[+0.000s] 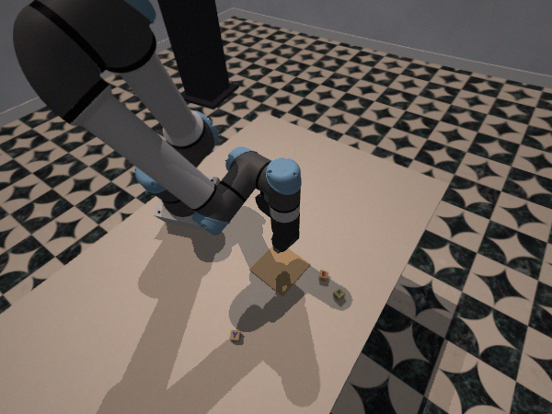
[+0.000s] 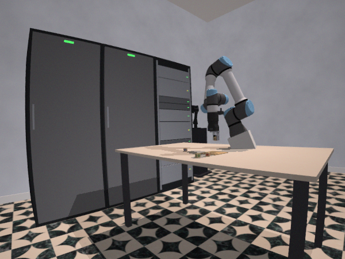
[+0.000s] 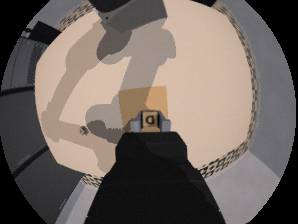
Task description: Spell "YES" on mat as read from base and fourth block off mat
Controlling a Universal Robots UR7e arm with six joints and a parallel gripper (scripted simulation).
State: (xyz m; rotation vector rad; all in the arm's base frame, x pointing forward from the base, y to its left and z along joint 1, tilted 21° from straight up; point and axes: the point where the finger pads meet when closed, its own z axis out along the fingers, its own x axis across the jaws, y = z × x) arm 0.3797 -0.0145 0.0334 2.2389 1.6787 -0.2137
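Right now my hand is 20 mm to the left of the mat and 100 mm above it. Also, from my hand: S block 10 mm below.
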